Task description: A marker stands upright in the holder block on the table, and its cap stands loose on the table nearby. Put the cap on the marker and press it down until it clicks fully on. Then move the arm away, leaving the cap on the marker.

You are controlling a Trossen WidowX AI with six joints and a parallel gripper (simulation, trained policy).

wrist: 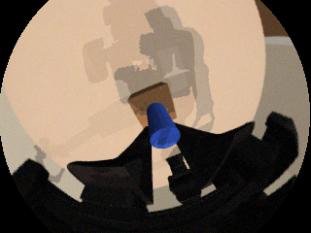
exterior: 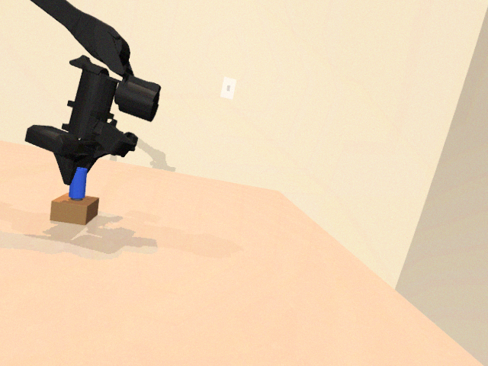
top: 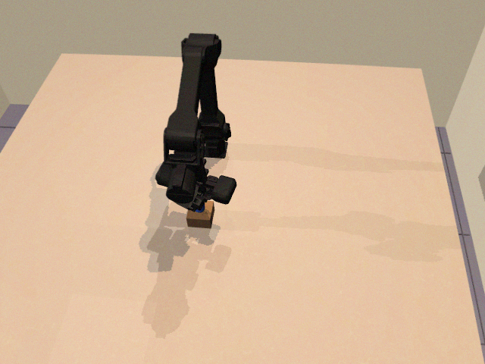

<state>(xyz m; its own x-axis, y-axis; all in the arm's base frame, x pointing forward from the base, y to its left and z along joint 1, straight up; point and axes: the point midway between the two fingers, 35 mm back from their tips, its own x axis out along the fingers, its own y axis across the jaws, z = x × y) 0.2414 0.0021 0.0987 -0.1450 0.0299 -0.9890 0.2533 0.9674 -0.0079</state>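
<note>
Right now the blue cap is 1 cm ahead of my gripper tip. From my gripper tip the other things lie so: brown holder block 1 cm ahead, 5 cm below.
</note>
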